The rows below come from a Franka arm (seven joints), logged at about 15 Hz.
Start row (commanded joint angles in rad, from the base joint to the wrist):
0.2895 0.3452 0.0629 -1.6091 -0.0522 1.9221 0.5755
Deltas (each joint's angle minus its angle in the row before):
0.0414 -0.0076 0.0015 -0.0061 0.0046 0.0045 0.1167
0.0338 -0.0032 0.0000 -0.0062 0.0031 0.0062 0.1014
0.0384 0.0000 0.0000 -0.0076 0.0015 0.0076 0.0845
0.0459 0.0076 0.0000 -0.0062 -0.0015 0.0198 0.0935
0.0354 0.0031 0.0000 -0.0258 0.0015 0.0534 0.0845
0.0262 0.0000 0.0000 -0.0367 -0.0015 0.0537 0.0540
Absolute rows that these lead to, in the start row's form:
0.3309 0.3376 0.0644 -1.6152 -0.0476 1.9266 0.6922
0.3647 0.3344 0.0644 -1.6214 -0.0445 1.9328 0.7936
0.4031 0.3344 0.0644 -1.6290 -0.0430 1.9404 0.8781
0.4490 0.3420 0.0644 -1.6352 -0.0445 1.9602 0.9716
0.4844 0.3451 0.0644 -1.6610 -0.0430 2.0136 1.0561
0.5106 0.3451 0.0644 -1.6977 -0.0445 2.0673 1.1101

